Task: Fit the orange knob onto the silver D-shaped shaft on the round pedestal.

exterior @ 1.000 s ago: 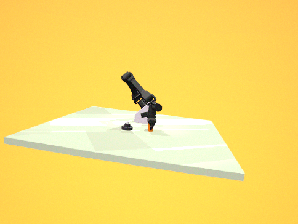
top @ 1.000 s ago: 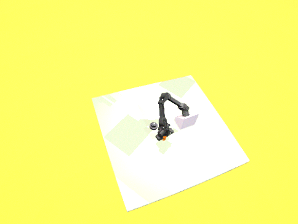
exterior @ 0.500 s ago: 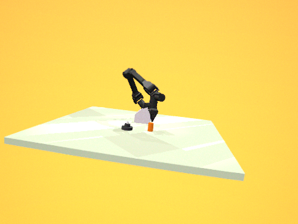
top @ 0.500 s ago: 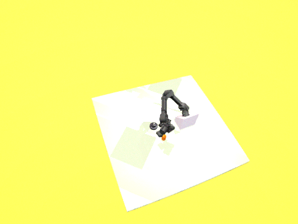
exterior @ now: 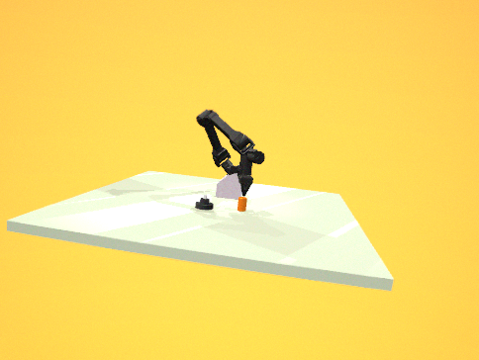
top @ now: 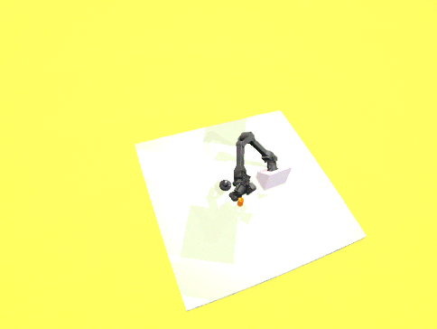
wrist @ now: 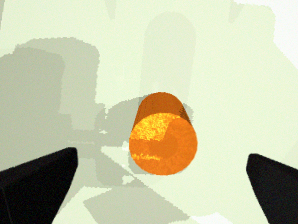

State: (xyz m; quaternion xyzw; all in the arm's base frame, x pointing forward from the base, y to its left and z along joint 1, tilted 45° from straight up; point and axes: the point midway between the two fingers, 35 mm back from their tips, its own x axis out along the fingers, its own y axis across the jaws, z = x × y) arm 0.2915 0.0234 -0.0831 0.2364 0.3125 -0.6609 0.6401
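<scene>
Right now the orange knob is 3 cm below my gripper tip. From my gripper tip the other things lie so: dark round pedestal 2 cm ahead, 17 cm to the right, 5 cm below.
</scene>
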